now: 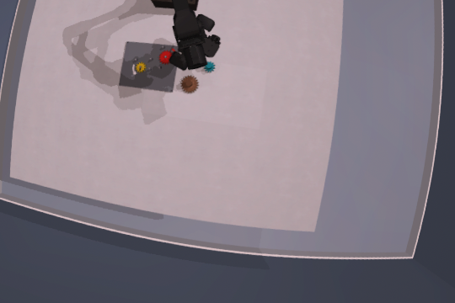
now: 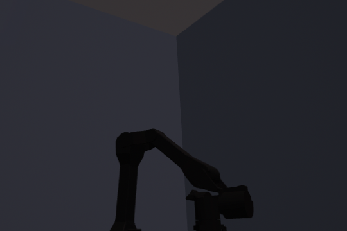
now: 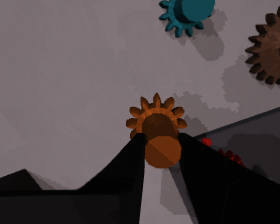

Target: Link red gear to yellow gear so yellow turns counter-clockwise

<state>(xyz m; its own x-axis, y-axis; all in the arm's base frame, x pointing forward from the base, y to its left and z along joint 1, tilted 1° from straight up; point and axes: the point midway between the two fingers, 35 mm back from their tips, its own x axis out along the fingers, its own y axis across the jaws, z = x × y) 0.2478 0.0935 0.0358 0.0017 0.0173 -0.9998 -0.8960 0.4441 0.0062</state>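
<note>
The yellow gear lies 20 cm to the right of my gripper tip, 7 cm ahead of it and 6 cm below it. The rest, counted from my gripper tip: teal gear: 6 cm below, 5 cm to the left, 5 cm ahead; orange gear: 1 cm below; red arrow: 7 cm to the right, 7 cm below, 2 cm ahead.
</note>
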